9 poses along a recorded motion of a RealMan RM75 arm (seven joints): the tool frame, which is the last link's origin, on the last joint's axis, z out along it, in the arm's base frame.
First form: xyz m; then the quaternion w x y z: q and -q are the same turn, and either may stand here.
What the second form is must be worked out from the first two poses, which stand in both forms.
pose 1, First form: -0.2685, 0.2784, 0.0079, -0.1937, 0.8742, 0.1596, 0.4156
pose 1, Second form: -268.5, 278.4, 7.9, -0.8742, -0.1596, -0.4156, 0.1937
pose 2, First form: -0.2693, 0.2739, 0.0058, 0.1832, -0.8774, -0.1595, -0.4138
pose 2, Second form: -269.3, 273.9, 5.8, -0.8774, -0.1595, -0.4138, 0.1832
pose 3, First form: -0.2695, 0.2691, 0.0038, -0.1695, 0.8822, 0.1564, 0.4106
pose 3, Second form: -269.5, 269.1, 3.8, -0.8822, -0.1564, -0.4106, 0.1695
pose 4, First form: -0.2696, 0.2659, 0.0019, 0.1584, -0.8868, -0.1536, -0.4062
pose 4, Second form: -269.6, 265.9, 1.9, -0.8868, -0.1536, -0.4062, 0.1584
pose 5, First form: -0.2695, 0.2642, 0.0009, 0.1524, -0.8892, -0.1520, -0.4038
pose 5, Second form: -269.5, 264.2, 0.9, -0.8892, -0.1520, -0.4038, 0.1524
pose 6, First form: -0.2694, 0.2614, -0.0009, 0.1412, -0.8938, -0.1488, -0.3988
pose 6, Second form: -269.4, 261.4, -0.9, -0.8938, -0.1488, -0.3988, 0.1412
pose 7, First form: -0.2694, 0.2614, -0.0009, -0.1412, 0.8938, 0.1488, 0.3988
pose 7, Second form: -269.4, 261.4, -0.9, -0.8938, -0.1488, -0.3988, 0.1412
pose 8, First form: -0.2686, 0.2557, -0.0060, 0.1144, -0.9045, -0.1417, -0.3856
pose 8, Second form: -268.6, 255.7, -6.0, -0.9045, -0.1417, -0.3856, 0.1144
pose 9, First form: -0.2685, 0.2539, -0.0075, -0.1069, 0.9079, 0.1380, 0.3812
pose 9, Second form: -268.5, 253.9, -7.5, -0.9079, -0.1380, -0.3812, 0.1069
